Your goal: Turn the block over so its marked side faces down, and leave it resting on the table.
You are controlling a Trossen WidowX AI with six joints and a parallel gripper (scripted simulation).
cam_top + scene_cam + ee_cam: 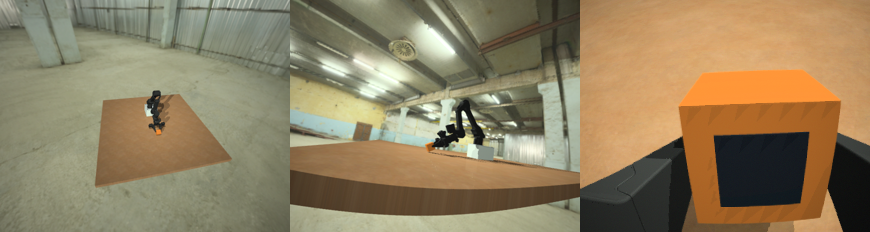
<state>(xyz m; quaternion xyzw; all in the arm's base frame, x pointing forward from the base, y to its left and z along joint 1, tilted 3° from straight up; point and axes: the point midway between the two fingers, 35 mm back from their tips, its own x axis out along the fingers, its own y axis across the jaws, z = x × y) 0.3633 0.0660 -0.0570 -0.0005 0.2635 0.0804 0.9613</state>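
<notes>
My gripper tip is 1 cm past the orange block.
</notes>
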